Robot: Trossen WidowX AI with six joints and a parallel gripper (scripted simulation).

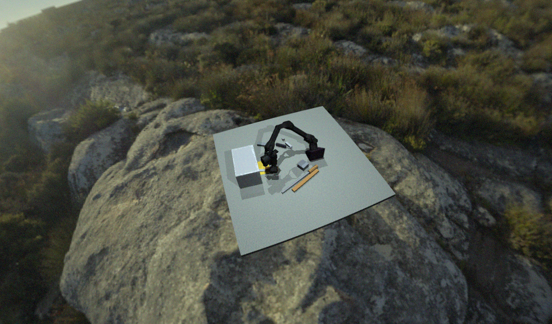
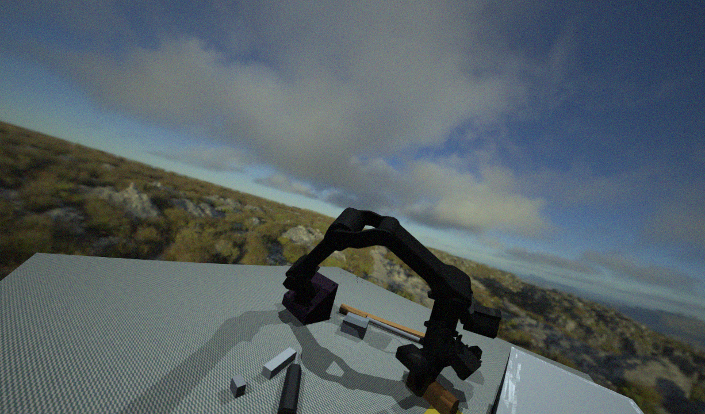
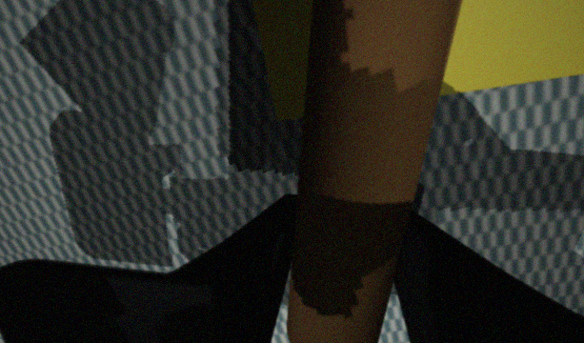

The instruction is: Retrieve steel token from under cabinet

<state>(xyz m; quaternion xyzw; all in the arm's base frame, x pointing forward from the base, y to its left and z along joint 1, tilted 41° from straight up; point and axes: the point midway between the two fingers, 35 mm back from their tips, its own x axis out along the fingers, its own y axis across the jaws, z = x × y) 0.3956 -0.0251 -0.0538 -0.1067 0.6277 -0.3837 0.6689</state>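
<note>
My gripper tip is now 24 cm past the grey block, 7 cm to the right of it and 1 cm below it. Round my gripper tip: grey bar 24 cm behind, 21 cm to the right; small grey cube 31 cm to the right, 23 cm behind; wooden stick 21 cm to the left, 20 cm behind.
</note>
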